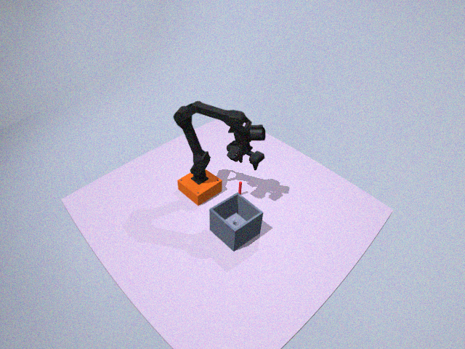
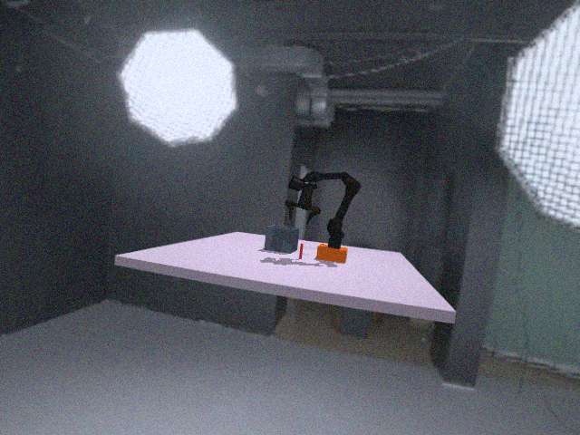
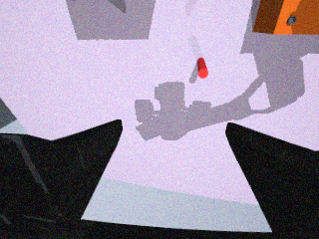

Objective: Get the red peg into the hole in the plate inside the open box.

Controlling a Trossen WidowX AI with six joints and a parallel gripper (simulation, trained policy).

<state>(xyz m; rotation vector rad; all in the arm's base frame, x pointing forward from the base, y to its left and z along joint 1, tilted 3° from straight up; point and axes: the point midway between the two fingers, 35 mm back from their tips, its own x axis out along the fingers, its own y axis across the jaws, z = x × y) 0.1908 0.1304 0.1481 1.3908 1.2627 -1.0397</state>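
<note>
The red peg is 3 cm behind my gripper tip, 1 cm to the right of it and 15 cm below it. The rest, counted from my gripper tip: light plate (13 cm ahead, 20 cm to the right, 14 cm below).
</note>
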